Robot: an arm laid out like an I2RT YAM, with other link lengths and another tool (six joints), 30 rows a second.
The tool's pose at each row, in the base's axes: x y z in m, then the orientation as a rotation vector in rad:
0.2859, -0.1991, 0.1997, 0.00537, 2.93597, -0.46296
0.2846, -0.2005, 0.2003, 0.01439, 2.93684, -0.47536
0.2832, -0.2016, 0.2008, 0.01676, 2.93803, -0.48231
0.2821, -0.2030, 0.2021, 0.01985, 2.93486, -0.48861
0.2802, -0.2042, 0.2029, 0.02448, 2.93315, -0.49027
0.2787, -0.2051, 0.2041, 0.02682, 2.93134, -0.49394
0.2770, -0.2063, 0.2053, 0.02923, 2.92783, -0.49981
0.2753, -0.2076, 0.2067, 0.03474, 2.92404, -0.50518
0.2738, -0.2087, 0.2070, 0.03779, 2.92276, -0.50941
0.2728, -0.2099, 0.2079, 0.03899, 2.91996, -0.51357
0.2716, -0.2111, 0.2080, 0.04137, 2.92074, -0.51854
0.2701, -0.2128, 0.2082, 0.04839, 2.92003, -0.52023
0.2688, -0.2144, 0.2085, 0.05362, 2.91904, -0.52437
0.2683, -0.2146, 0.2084, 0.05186, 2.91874, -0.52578
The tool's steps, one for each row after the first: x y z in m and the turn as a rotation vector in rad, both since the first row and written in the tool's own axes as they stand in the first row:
0.0012, -0.0016, -0.0004, 0.00860, 0.00362, 0.00483
0.0025, -0.0028, -0.0007, 0.01319, 0.00608, 0.00565
0.0034, -0.0046, -0.0017, 0.01785, 0.00427, 0.00764
0.0052, -0.0060, -0.0024, 0.01939, 0.00337, 0.01081
0.0065, -0.0073, -0.0035, 0.02214, 0.00243, 0.01232
0.0080, -0.0088, -0.0045, 0.02653, 0.00019, 0.01396
0.0095, -0.0105, -0.0057, 0.03080, -0.00204, 0.01772
0.0109, -0.0117, -0.0059, 0.03391, -0.00226, 0.01957
0.0118, -0.0132, -0.0066, 0.03704, -0.00419, 0.02044
0.0130, -0.0144, -0.0065, 0.04036, -0.00235, 0.02148
0.0145, -0.0161, -0.0064, 0.04196, -0.00194, 0.02607
0.0157, -0.0178, -0.0064, 0.04510, -0.00160, 0.02932
0.0162, -0.0179, -0.0063, 0.04596, -0.00187, 0.02808

